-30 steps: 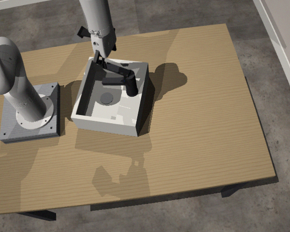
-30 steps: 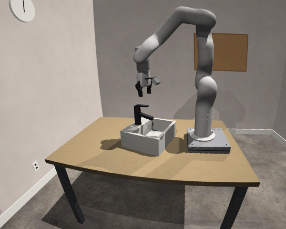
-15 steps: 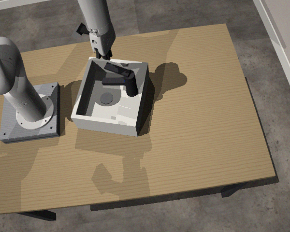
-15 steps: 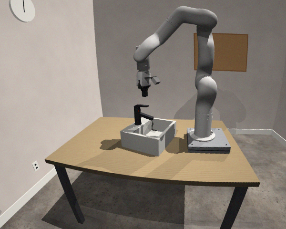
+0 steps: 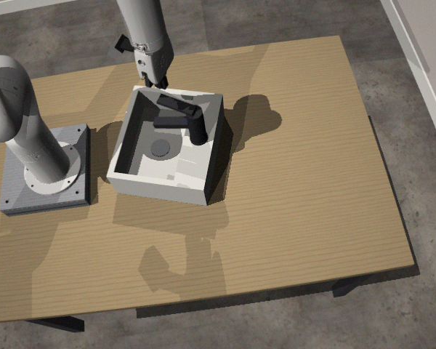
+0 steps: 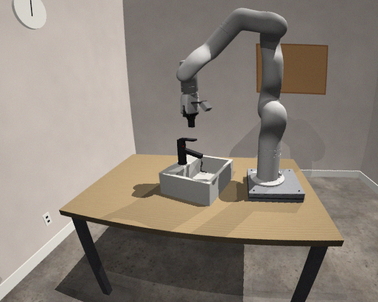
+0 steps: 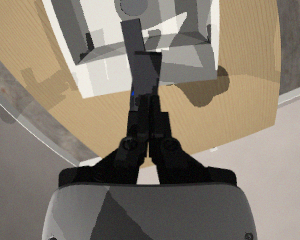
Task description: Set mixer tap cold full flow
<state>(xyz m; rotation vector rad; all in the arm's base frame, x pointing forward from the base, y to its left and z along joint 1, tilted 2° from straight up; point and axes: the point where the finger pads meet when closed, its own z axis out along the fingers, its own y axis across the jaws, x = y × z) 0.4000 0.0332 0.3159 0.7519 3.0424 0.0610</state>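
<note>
Right now the lever is 90 mm below my hand, 30 mm ahead of it and 10 mm to the right of it. From my hand the other things lie so: white sink basin (320 mm below, 40 mm behind, 10 mm to the right).
</note>
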